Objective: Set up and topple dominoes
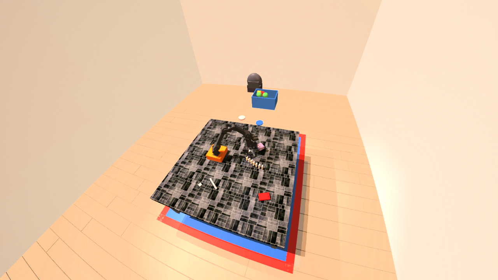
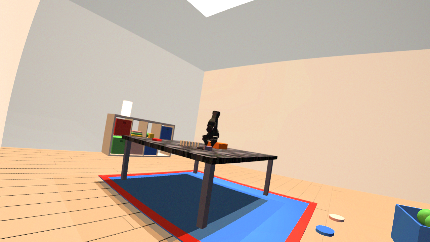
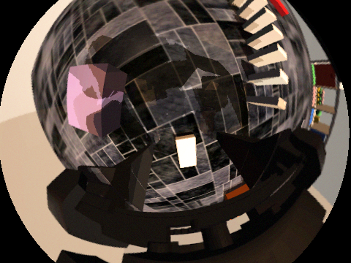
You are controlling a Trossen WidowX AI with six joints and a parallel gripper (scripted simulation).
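Now: the pink block 10 cm to the left of my gripper tip, 9 cm ahead of it and 1 cm above it. The rest, counted from my gripper tip: red block (43 cm to the right, 36 cm ahead); then white stick (52 cm to the right, 14 cm behind).
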